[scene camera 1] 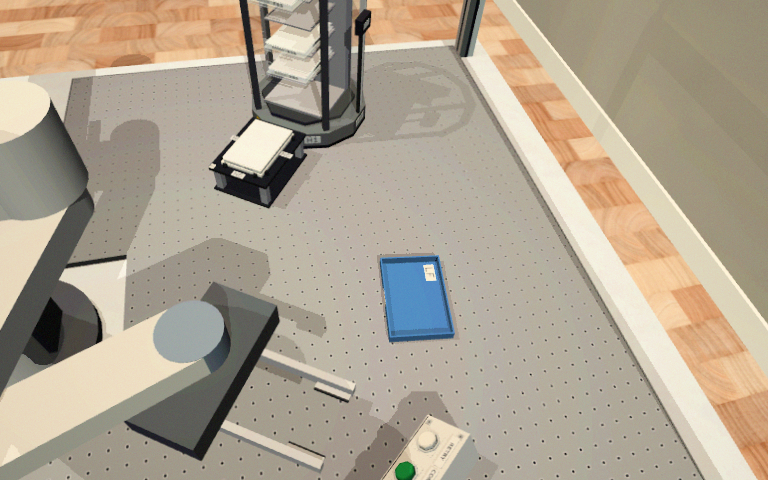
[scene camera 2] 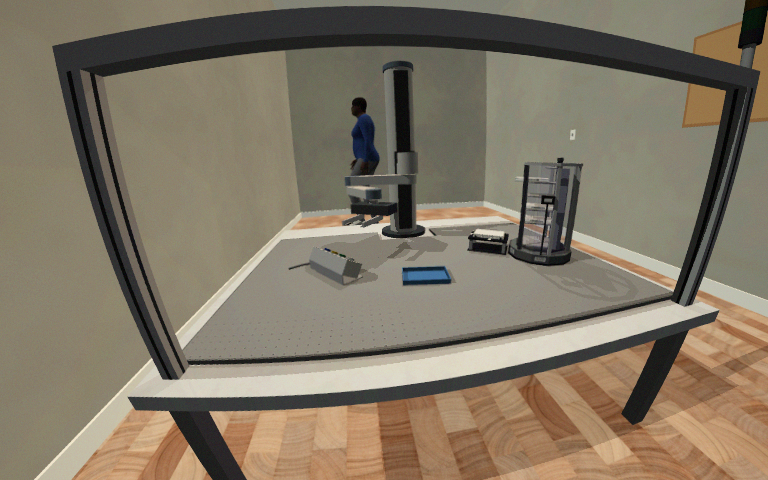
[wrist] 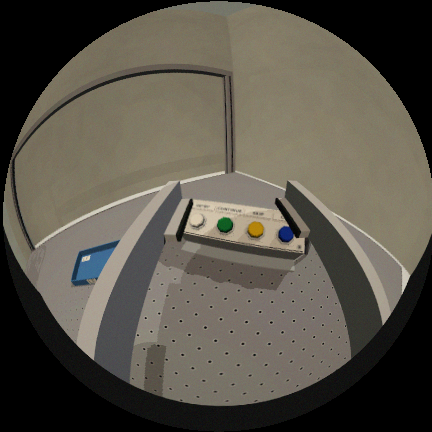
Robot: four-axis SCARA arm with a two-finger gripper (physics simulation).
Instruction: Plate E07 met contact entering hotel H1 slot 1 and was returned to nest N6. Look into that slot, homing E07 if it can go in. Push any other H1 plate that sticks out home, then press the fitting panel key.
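Places are measured from the arm's base along level axes (x left, y back, z up), in millimetres.
Pixels of known places: gripper, fingertip midpoint: (scene camera 1: 338,427) (scene camera 2: 352,224) (wrist: 234,190); arm's base, origin of the base link: (scene camera 2: 403,232).
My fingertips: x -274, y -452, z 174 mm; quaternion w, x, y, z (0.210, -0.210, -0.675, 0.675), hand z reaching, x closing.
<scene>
For each thing: its top centre in the pictures, then the offset to it from my fingertips. "spot": a spot on its surface instead.
- Hotel H1, surface spot: (scene camera 1: 339,133) spot: dz -136, dx +643, dy -130 mm
- upper plate, surface spot: (scene camera 2: 526,179) spot: dz +153, dx +643, dy -108 mm
- white plate, middle of its top: (scene camera 1: 257,144) (scene camera 2: 489,232) dz -87, dx +585, dy +40 mm
- black nest, surface spot: (scene camera 1: 242,193) spot: dz -156, dx +528, dy +83 mm
- key panel, middle of its top: (wrist: 242,209) (scene camera 2: 332,251) dz -78, dx -78, dy -71 mm
- white RETRY, middle of its top: (scene camera 1: 427,437) (wrist: 195,215) dz -87, dx -12, dy -114 mm
- green CONTINUE, middle of its top: (scene camera 1: 404,469) (wrist: 224,220) dz -87, dx -43, dy -75 mm
- yellow SKIP, middle of its top: (wrist: 255,225) dz -87, dx -74, dy -36 mm
- blue tray, middle of its top: (scene camera 1: 415,293) (wrist: 92,260) (scene camera 2: 425,272) dz -144, dx +234, dy -179 mm
- thin post with a small black head, surface spot: (scene camera 1: 363,22) spot: dz +97, dx +669, dy -179 mm
Hotel H1 (scene camera 1: 339,133) (scene camera 2: 538,258) stands at the back with several plates in it. One upper plate (scene camera 2: 526,179) sticks out past the post to the left in scene camera 2. Slot numbers are not readable. A white plate (scene camera 1: 257,146) (scene camera 2: 489,232) lies on a black nest (scene camera 1: 242,193) in front of H1; its label and the nest's are unreadable. My gripper (scene camera 1: 338,427) (scene camera 2: 356,224) (wrist: 234,190) is shut to its narrow stance with nothing between the fingers, above and short of the key panel (wrist: 240,228) (scene camera 2: 334,266). Its keys are white RETRY (wrist: 197,220), green CONTINUE (wrist: 225,225), yellow SKIP (wrist: 255,229) and blue (wrist: 286,233).
A blue tray (scene camera 1: 417,300) (scene camera 2: 425,275) (wrist: 95,264) lies between the panel and the nest. A thin post with a small black head (scene camera 1: 363,22) stands beside H1. A dark frame (scene camera 2: 362,25) spans the table's edge. A person in blue (scene camera 2: 363,133) is behind the arm.
</scene>
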